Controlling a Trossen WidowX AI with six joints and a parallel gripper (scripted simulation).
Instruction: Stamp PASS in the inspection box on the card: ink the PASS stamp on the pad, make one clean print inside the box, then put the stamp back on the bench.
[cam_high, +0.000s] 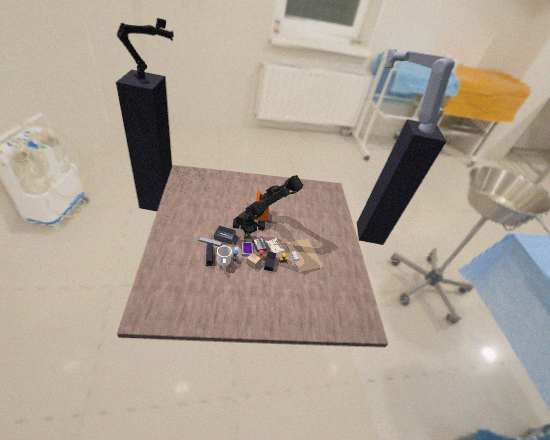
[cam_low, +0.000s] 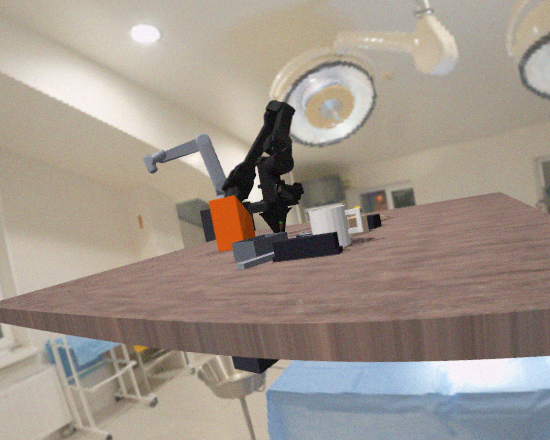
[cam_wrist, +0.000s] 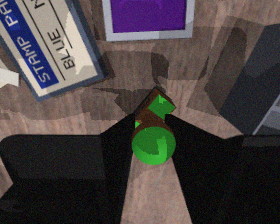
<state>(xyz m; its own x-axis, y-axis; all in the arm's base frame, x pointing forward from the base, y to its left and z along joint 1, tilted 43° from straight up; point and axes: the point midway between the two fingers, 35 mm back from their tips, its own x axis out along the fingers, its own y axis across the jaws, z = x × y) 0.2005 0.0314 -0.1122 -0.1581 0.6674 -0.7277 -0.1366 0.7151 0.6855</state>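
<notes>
My gripper tip is 100 mm short of the purple ink pad, 20 mm to the right of it and 30 mm above it. Round my gripper tip: grey washer (110 mm ahead, 40 mm to the right, 30 mm below); then dark tray (30 mm ahead, 130 mm to the right, 20 mm below); then green PASS stamp (right at my gripper tip).
</notes>
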